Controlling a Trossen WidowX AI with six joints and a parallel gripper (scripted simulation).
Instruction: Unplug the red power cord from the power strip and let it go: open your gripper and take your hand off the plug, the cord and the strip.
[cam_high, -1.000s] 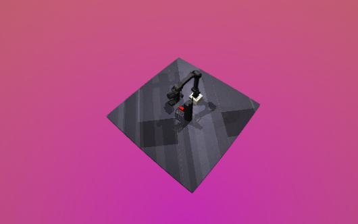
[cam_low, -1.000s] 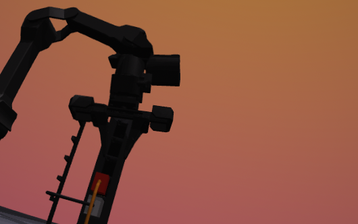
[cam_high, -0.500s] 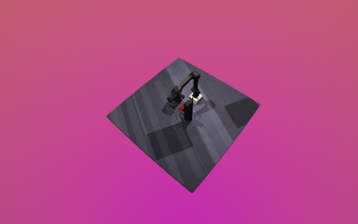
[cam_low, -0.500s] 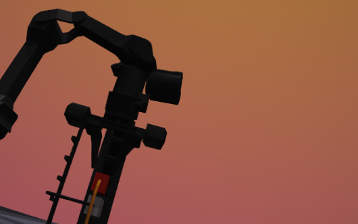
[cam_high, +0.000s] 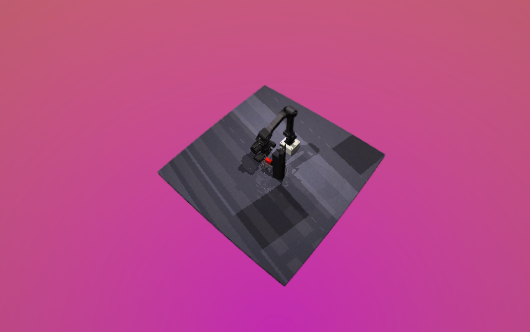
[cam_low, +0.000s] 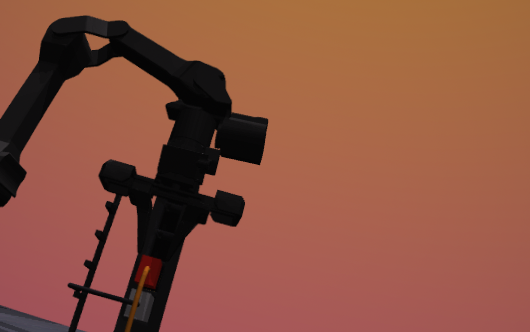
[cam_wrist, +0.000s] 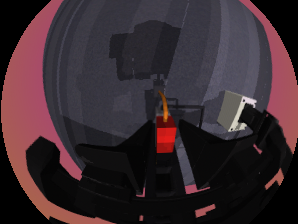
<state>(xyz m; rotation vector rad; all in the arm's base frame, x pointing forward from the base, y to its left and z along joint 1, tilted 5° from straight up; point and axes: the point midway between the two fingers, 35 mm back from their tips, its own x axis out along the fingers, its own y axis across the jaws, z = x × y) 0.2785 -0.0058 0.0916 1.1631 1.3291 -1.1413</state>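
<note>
The plug lies 5 cm to the left of my gripper tip, 1 cm below it and 1 cm behind it.
</note>
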